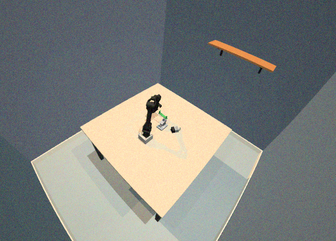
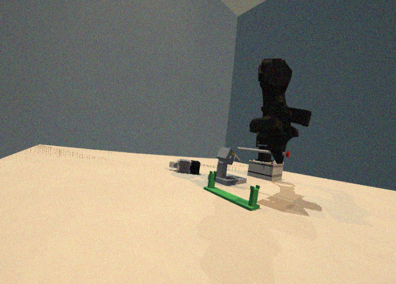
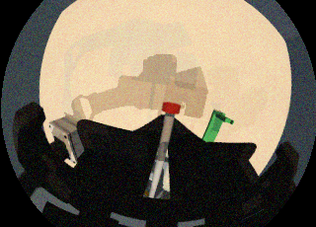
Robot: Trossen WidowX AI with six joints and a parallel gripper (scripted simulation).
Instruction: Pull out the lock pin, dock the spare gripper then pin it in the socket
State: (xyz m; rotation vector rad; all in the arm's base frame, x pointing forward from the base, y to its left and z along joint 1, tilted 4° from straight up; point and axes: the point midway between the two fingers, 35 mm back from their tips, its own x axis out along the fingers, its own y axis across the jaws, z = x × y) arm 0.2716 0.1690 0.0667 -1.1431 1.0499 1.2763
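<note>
The green cradle lies 110 mm ahead of my gripper tip, 60 mm to the right of it and 60 mm below it. From my gripper tip the other things lie so: spare gripper 320 mm to the right, 60 mm below, 50 mm ahead; grey mount 170 mm to the right, 30 mm below, 10 mm behind.
</note>
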